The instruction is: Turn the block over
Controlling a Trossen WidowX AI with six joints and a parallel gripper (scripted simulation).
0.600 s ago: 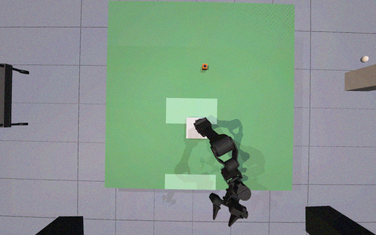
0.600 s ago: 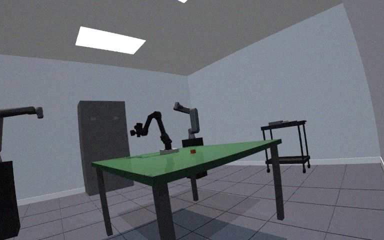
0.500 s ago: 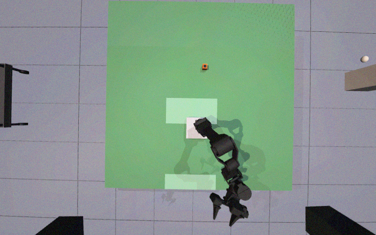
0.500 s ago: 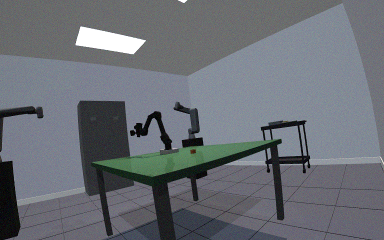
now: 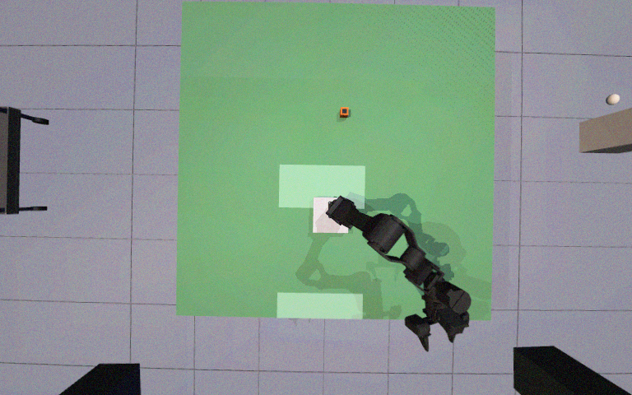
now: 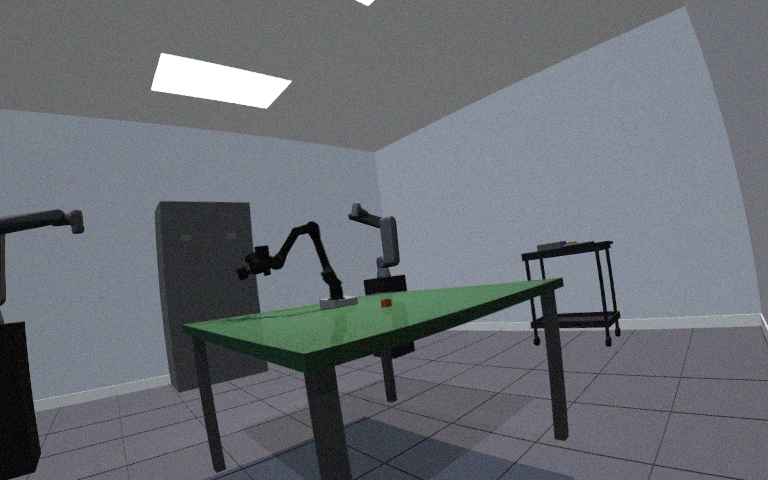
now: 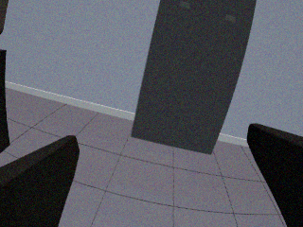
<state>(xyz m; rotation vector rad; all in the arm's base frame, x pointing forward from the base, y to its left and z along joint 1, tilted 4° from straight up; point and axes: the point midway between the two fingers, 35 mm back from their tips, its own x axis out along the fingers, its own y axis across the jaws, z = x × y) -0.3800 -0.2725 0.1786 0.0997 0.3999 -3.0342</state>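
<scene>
The orange block lies 790 mm ahead of my gripper tip, 240 mm to the left of it and 220 mm below it.
</scene>
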